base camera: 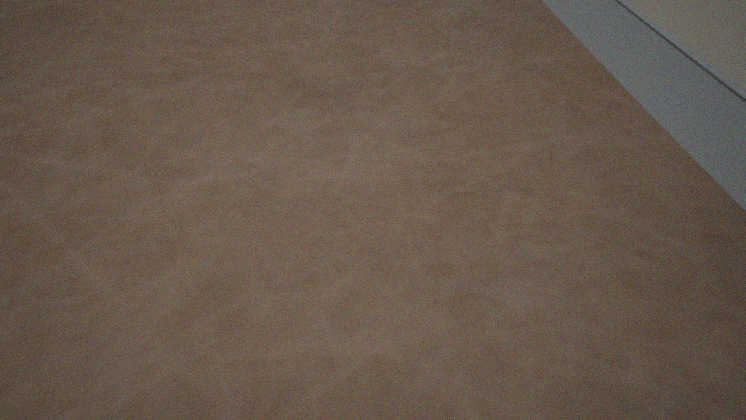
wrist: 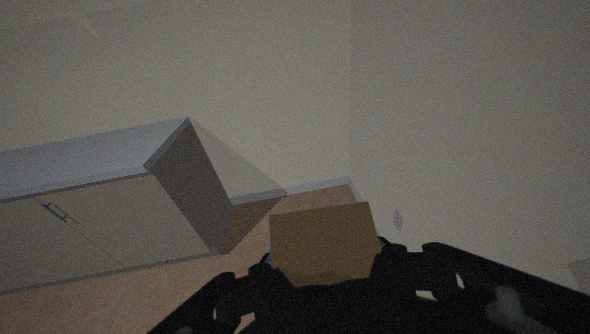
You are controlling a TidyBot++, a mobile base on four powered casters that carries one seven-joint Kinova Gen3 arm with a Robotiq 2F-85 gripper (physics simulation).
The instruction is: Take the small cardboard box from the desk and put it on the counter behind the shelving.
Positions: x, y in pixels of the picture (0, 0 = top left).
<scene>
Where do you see a small cardboard box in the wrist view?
At 324, 246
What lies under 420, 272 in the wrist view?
My gripper.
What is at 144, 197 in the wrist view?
A counter.
</scene>
